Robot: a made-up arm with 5 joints.
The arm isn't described. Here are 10 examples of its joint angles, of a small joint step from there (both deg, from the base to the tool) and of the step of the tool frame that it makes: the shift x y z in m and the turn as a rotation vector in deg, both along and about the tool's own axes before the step.
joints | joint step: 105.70 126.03 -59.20 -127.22 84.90 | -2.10 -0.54 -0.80 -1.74 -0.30
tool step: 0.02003 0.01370 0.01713 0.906 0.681 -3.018
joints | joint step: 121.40 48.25 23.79 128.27 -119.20 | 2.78 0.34 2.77 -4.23 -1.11
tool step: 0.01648 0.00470 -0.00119 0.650 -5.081 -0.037
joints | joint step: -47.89 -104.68 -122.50 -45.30 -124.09 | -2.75 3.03 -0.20 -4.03 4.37
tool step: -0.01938 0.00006 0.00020 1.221 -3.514 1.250
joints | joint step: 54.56 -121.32 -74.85 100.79 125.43 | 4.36 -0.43 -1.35 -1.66 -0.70
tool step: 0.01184 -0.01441 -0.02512 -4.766 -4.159 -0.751
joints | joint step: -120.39 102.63 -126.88 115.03 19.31 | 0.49 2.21 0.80 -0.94 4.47
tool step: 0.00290 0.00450 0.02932 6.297 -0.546 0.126
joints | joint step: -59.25 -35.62 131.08 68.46 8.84 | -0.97 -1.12 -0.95 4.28 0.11
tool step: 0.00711 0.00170 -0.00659 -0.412 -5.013 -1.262
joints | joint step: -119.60 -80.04 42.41 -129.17 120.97 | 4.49 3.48 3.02 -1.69 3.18
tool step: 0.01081 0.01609 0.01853 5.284 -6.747 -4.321
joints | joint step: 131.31 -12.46 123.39 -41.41 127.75 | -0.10 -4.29 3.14 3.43 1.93
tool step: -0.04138 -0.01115 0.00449 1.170 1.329 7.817
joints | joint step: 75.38 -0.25 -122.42 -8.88 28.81 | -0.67 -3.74 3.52 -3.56 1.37
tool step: 0.04000 0.00208 -0.00416 -1.084 4.736 -5.415
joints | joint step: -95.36 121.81 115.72 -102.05 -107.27 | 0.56 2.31 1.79 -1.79 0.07
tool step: -0.00779 -0.00969 0.00049 -0.197 0.309 4.353
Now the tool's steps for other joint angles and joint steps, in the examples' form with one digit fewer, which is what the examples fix.
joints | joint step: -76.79 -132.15 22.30 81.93 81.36 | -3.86 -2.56 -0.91 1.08 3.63
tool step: -0.0344 0.0008 0.0073 4.72 1.34 4.83
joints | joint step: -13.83 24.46 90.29 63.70 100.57 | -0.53 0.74 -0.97 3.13 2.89
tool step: -0.0134 -0.0067 0.0143 3.70 -0.70 2.59
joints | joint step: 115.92 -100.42 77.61 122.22 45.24 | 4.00 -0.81 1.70 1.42 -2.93
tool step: -0.0008 -0.0116 0.0075 0.95 -1.99 -0.01
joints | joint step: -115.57 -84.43 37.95 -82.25 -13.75 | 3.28 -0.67 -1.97 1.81 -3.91
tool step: -0.0186 -0.0110 -0.0199 -6.13 -0.17 2.06
